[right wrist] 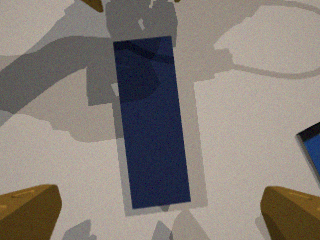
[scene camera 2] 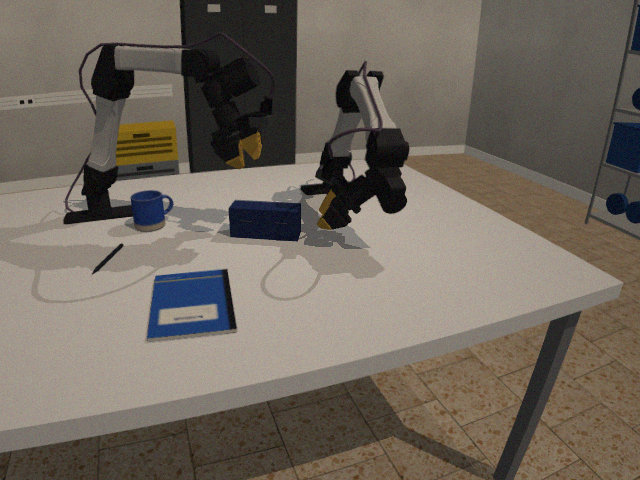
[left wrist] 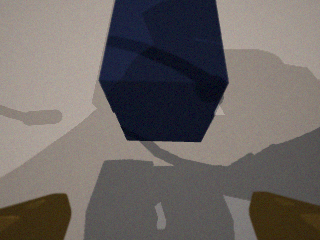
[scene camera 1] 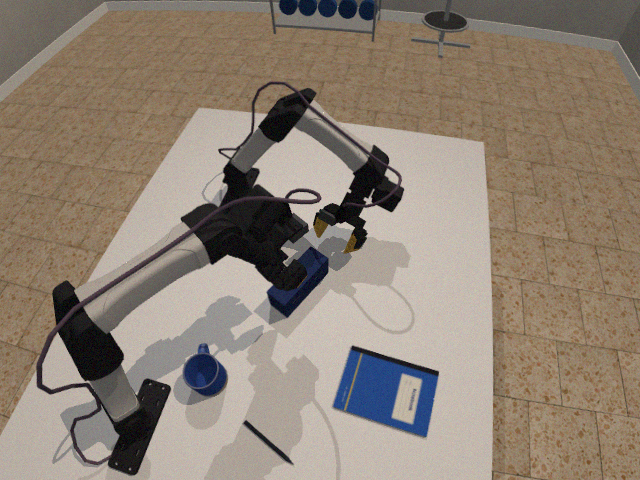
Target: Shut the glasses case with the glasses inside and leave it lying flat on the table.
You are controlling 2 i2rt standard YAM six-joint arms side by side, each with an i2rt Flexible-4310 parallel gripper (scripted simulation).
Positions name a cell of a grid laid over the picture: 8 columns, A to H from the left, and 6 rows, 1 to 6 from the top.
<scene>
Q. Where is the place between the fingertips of the left gripper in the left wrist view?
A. At D6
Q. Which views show the right gripper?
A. The right wrist view, scene camera 2 and scene camera 1 only.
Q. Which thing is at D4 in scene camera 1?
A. The right gripper.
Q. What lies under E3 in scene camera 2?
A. The left gripper.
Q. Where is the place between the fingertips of the right gripper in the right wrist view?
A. E5
</scene>
